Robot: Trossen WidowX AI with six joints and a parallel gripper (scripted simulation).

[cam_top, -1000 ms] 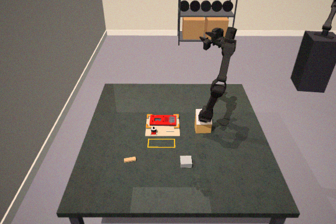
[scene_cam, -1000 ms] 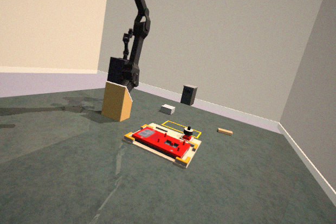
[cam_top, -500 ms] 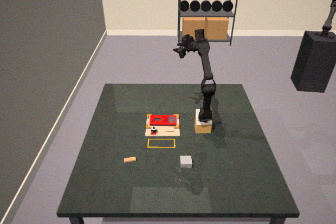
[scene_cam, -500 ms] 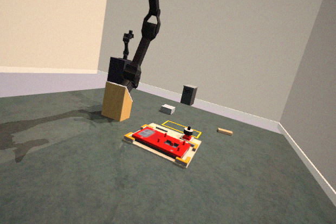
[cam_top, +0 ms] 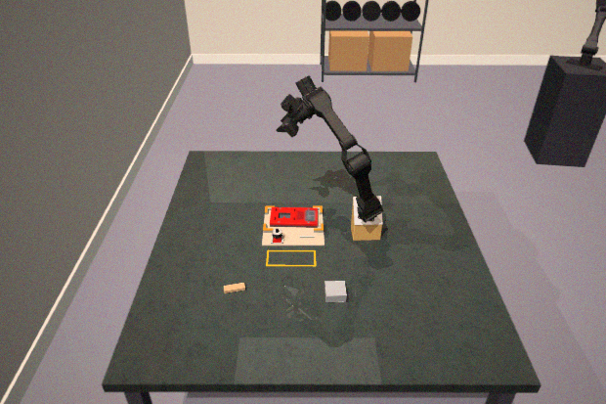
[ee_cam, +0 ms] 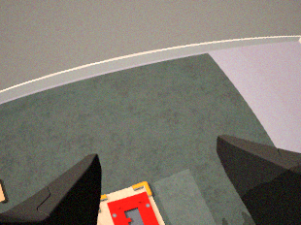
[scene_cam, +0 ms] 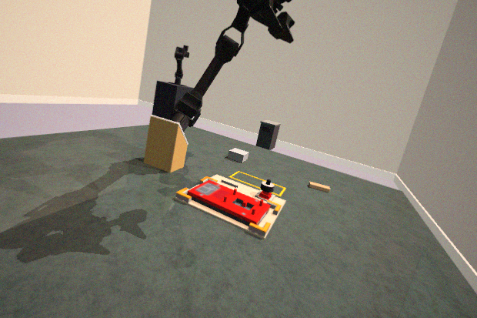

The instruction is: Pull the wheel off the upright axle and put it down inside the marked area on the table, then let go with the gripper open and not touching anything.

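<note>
Right now my gripper tip is 10 mm past the wheel, 140 mm to the right of it and 410 mm above it. The rest, counted from my gripper tip: small wooden block (100 mm ahead, 410 mm to the left, 440 mm below); then upright axle (10 mm behind, 140 mm to the left, 410 mm below); then grey block (260 mm behind, 400 mm to the left, 430 mm below).
</note>
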